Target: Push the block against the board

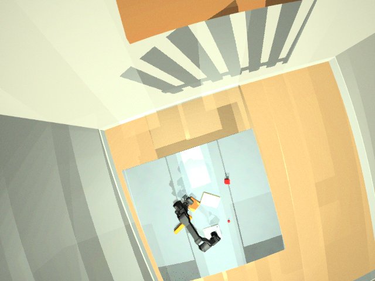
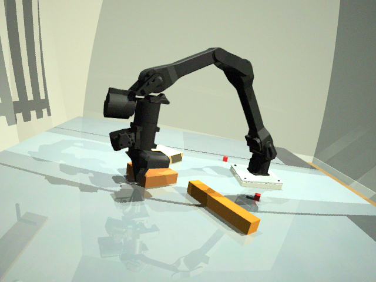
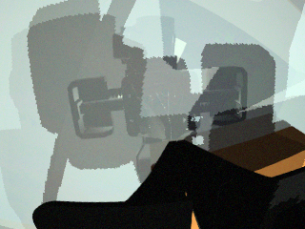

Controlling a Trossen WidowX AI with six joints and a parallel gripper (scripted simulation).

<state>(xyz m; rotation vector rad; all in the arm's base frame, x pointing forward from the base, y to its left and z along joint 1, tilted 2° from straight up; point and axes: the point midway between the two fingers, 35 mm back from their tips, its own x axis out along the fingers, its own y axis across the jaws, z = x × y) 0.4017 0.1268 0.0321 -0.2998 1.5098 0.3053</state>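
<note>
The orange square block is 6 cm to the right of my gripper tip and 4 cm behind it. Round my gripper tip: flat pale block (23 cm to the right, 7 cm behind); then red cube (44 cm to the right, 3 cm ahead, 1 cm above); then long orange board (19 cm behind, 10 cm to the left).
</note>
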